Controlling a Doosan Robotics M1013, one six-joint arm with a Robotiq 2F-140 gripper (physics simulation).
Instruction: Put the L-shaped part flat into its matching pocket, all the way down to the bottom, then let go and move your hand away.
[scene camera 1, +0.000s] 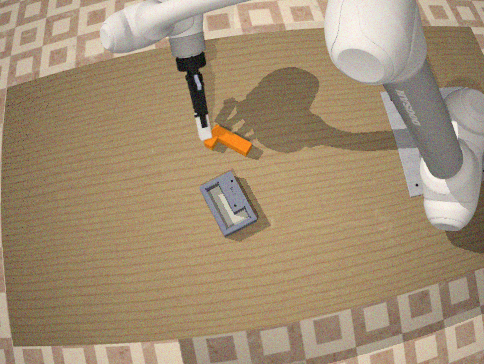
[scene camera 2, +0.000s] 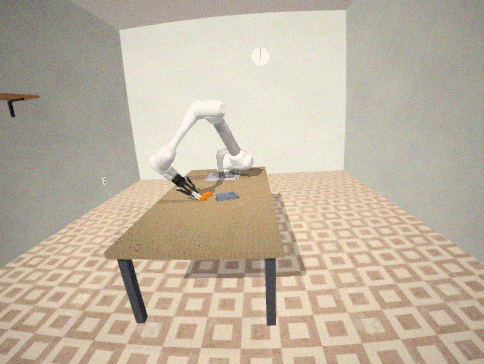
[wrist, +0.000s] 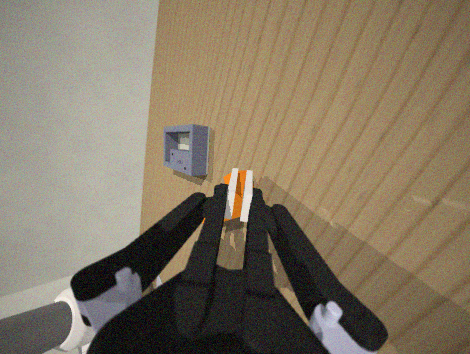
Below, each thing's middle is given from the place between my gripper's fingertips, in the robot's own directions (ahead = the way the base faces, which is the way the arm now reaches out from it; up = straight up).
Scene:
The orange L-shaped part (scene camera 1: 219, 134) lies 50 mm behind my hand, 20 mm to the left of it and 10 mm below it. The rest, counted from my hand: grey pocket block (scene camera 1: 231, 210): 30 mm behind, 190 mm to the left, 10 mm below.

